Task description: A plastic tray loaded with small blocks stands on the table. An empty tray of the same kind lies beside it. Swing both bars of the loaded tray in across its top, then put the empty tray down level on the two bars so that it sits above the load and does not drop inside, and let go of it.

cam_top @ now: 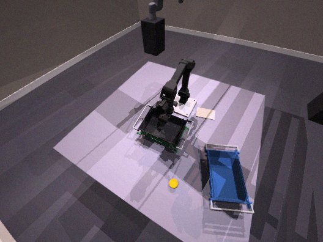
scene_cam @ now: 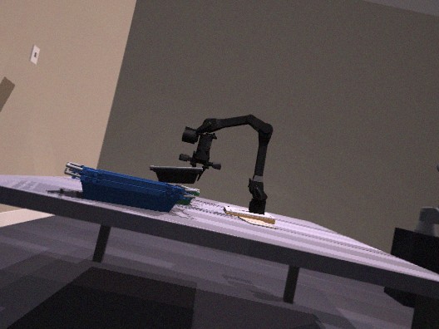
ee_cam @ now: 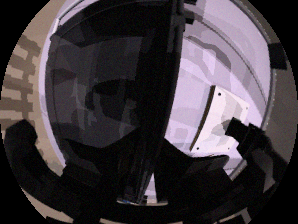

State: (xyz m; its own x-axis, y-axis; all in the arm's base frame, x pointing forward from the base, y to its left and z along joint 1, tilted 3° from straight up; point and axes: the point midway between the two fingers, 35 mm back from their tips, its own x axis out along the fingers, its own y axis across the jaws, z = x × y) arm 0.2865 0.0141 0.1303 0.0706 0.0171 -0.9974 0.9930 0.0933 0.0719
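Now: the black tray 8 cm ahead of my gripper tip, 2 cm above it and 1 cm to the left of it. Also, from my gripper tip: yellow disc (33 cm ahead, 24 cm to the left, 9 cm below); card (28 cm behind, 20 cm to the left, 10 cm below).
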